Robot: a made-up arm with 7 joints. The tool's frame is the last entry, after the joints.
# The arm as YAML. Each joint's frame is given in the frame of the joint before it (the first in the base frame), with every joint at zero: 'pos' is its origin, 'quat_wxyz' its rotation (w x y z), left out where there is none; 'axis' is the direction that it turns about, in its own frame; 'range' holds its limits. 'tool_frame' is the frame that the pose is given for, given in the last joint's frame.
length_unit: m
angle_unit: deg
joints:
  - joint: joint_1
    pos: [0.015, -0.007, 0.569]
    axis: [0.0, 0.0, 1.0]
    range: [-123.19, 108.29]
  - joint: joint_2
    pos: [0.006, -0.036, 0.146]
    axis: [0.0, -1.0, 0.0]
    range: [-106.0, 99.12]
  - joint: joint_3
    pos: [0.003, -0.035, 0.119]
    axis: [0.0, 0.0, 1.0]
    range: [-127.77, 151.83]
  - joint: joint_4
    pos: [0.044, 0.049, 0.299]
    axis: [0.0, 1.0, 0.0]
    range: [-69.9, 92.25]
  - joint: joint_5
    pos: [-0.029, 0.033, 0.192]
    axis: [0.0, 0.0, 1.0]
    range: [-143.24, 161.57]
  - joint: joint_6
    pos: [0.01, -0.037, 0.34]
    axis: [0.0, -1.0, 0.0]
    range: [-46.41, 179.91]
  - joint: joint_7
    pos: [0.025, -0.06, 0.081]
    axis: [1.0, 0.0, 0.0]
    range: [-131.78, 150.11]
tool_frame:
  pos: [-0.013, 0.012, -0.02]
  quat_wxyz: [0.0, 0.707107, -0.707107, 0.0]
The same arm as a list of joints. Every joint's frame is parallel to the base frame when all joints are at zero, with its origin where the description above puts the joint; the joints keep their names.
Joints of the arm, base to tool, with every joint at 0 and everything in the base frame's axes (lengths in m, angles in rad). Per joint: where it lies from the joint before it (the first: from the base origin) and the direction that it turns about. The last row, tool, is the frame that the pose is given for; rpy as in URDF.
joint_1: offset 0.0150 -0.0070 0.5690 axis 0 0 1
joint_2: offset 0.0060 -0.0360 0.1460 axis 0 -1 0
joint_3: offset 0.0030 -0.0350 0.1190 axis 0 0 1
joint_4: offset 0.0440 0.0490 0.2990 axis 0 1 0
joint_5: offset -0.0290 0.0330 0.1920 axis 0 0 1
joint_6: offset 0.0100 -0.0370 0.3400 axis 0 -1 0
joint_7: offset 0.0250 -0.0600 0.0810 axis 1 0 0
tool: offset -0.0130 0.0120 -0.0200 rpy 3.1416 0.0000 -1.5708
Joint limits (rad, base to tool): -2.1501..1.8900 -1.8500..1.7300 -2.2300..2.6499 -1.2200..1.6101 -2.5000..2.8199 -0.8100..3.1400 -2.3000..2.6199

